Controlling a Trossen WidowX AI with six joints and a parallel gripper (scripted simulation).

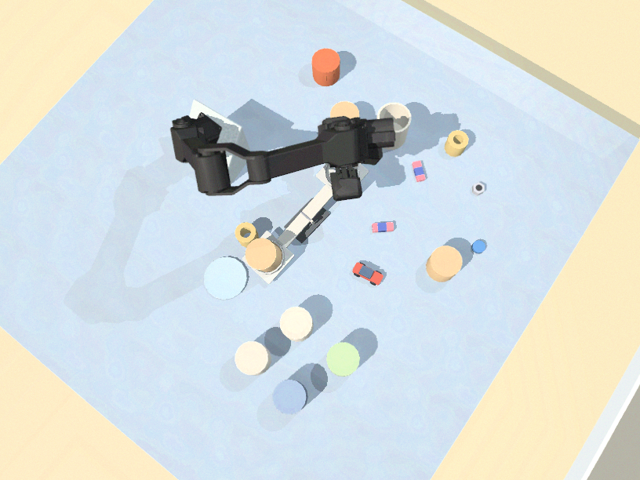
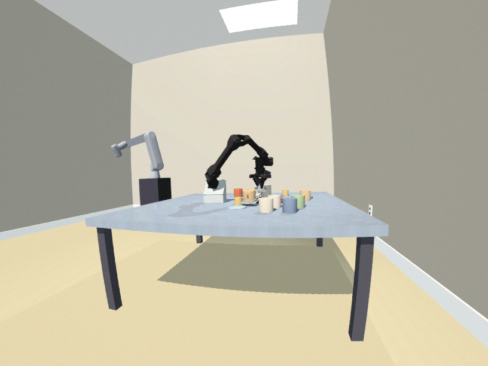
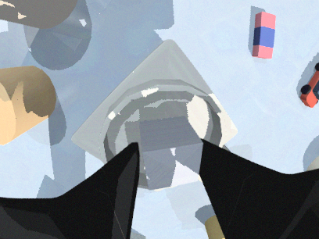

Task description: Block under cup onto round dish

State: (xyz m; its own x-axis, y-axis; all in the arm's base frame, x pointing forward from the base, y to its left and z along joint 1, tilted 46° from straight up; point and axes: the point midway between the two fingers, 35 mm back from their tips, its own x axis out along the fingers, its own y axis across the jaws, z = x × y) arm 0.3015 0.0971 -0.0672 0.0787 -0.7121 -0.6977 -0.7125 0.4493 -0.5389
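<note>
Now: the tan cup 20 mm behind my gripper tip, 280 mm to the right of it and 20 mm below it. The rest, counted from my gripper tip: orange cylinder (210 mm behind, 210 mm to the left, 40 mm below); red car (180 mm ahead, 140 mm to the right, 70 mm below); grey-white block (10 mm above).
</note>
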